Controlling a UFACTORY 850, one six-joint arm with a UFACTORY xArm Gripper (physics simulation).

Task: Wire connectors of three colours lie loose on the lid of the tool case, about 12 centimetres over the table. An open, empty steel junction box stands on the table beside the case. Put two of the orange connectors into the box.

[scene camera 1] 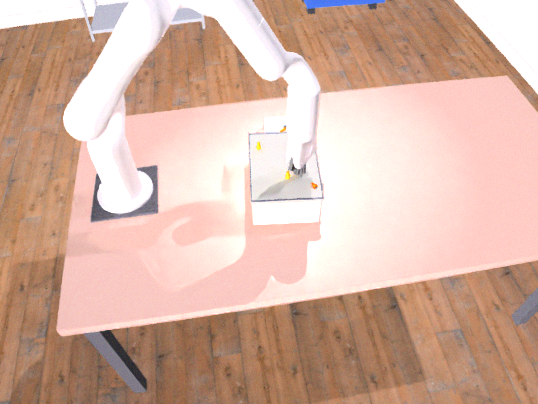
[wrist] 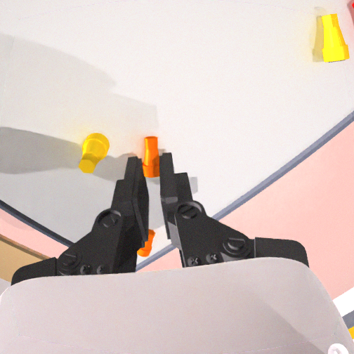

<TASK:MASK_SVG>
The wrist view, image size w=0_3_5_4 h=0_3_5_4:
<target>my gripper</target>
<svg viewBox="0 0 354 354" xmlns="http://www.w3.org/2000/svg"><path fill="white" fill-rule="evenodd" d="M0 295L0 354L354 354L354 342L350 332L322 282L310 270L306 249L296 240L270 237L254 237L252 239L244 235L244 233L207 216L204 206L192 199L187 172L173 172L171 152L163 152L162 155L159 155L160 200L167 240L171 239L171 244L174 247L178 248L182 268L135 272L136 251L144 248L145 242L148 241L149 195L143 173L142 159L138 158L138 156L133 156L127 159L124 179L119 179L115 183L110 208L100 211L95 218L91 231L65 249L58 258L53 256L23 265L15 270L11 278L11 286L6 288Z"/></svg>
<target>yellow connector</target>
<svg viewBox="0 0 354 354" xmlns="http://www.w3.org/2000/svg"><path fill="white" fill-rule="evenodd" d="M101 133L89 134L82 144L81 149L83 153L79 162L79 169L84 173L92 173L99 160L103 159L107 154L109 141Z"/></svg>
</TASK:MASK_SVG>
